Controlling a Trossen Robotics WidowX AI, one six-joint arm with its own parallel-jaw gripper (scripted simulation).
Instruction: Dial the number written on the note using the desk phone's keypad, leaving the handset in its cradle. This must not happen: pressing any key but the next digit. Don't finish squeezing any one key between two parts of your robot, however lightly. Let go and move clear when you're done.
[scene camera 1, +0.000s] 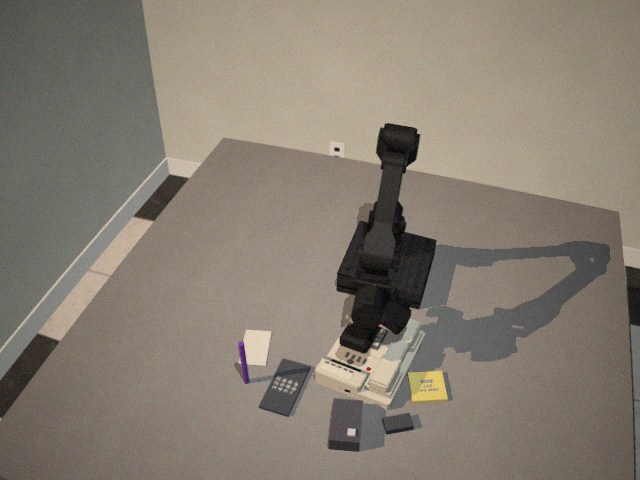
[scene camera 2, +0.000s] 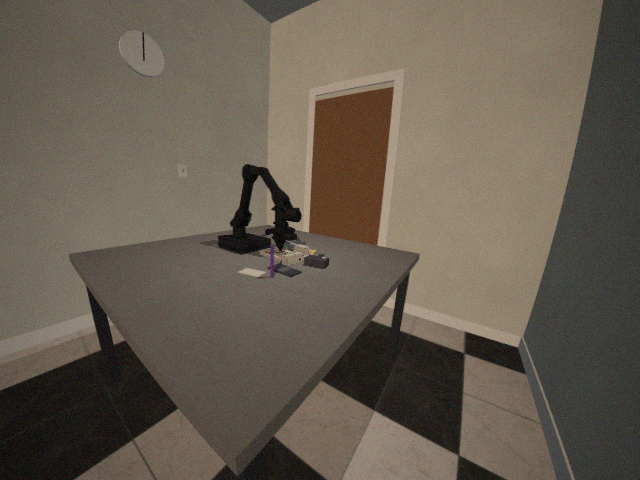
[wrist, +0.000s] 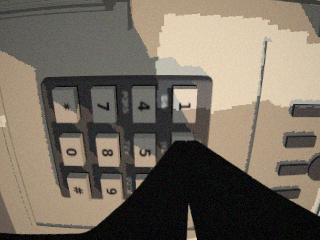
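A white card (scene camera 1: 256, 343) is here, 141 cm from the lens. My gripper (scene camera 1: 368, 341), for its part, is 138 cm from the lens.
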